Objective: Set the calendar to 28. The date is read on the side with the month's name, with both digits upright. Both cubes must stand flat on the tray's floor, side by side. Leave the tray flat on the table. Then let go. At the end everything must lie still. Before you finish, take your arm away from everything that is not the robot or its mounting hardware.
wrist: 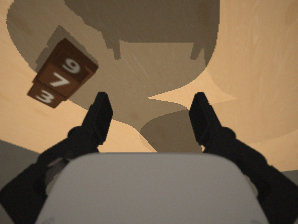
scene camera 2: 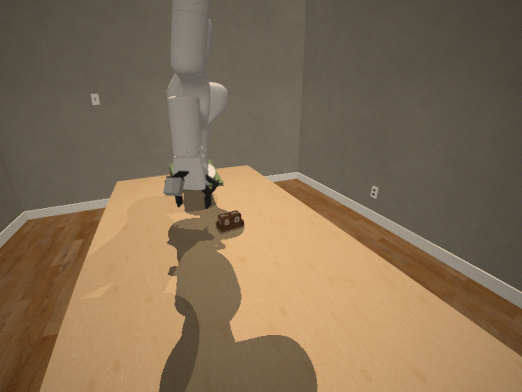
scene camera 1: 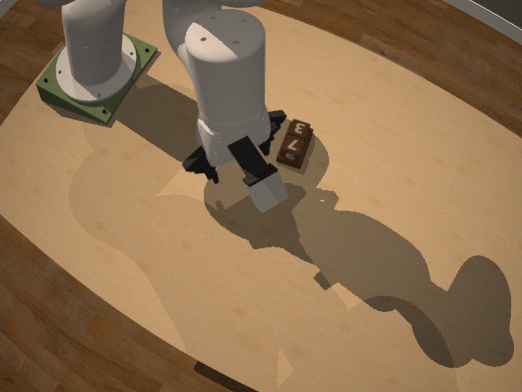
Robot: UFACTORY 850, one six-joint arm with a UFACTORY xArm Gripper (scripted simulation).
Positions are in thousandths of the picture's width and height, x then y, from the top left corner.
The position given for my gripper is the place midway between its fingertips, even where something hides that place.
Observation:
In view: my gripper (scene camera 1: 455,415) and a tray (wrist: 216,203).
My gripper also shows in the wrist view (wrist: 505,458) and in scene camera 2 (scene camera 2: 373,527).

